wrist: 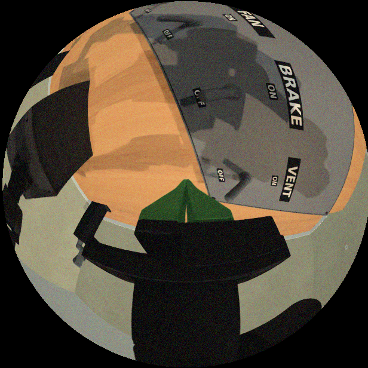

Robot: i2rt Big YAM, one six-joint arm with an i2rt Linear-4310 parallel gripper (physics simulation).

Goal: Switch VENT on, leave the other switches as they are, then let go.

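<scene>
The grey switch panel (312, 200) fills the upper right of the wrist view. The VENT switch lever (237, 188) leans toward the panel's near edge, on the side of its OFF label (220, 175); its ON label (274, 180) and VENT nameplate (290, 180) lie on the other side. The BRAKE lever (215, 94) leans over its OFF label. The FAN lever (176, 21) also leans to the OFF side. My gripper (185, 184) is shut, its green fingertips together with nothing between them. In the view it shows left of and below the VENT lever, apart from it, beside the panel's near corner.
The orange wooden table top (135, 125) shows left of the panel and along its lower edge. A large dark box-like object (62, 135) stands at the left. A smaller black object (92, 220) shows at the lower left. Dark shadows fall across the panel and table.
</scene>
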